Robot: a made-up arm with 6 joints. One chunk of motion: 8 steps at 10 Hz.
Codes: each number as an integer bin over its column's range. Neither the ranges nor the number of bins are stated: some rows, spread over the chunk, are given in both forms.
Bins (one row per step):
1: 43 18 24 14 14 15
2: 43 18 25 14 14 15
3: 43 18 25 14 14 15
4: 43 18 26 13 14 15
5: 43 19 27 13 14 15
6: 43 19 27 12 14 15
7: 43 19 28 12 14 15
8: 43 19 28 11 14 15
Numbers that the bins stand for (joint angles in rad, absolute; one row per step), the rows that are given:
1: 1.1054 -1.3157 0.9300 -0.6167 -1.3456 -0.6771
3: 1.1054 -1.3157 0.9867 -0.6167 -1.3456 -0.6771
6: 1.1054 -1.2171 1.1000 -0.7586 -1.3456 -0.6771
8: 1.1054 -1.2171 1.1567 -0.8295 -1.3456 -0.6771
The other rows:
2: 1.1054 -1.3157 0.9867 -0.6167 -1.3456 -0.6771
4: 1.1054 -1.3157 1.0433 -0.6876 -1.3456 -0.6771
5: 1.1054 -1.2171 1.1000 -0.6876 -1.3456 -0.6771
7: 1.1054 -1.2171 1.1567 -0.7586 -1.3456 -0.6771

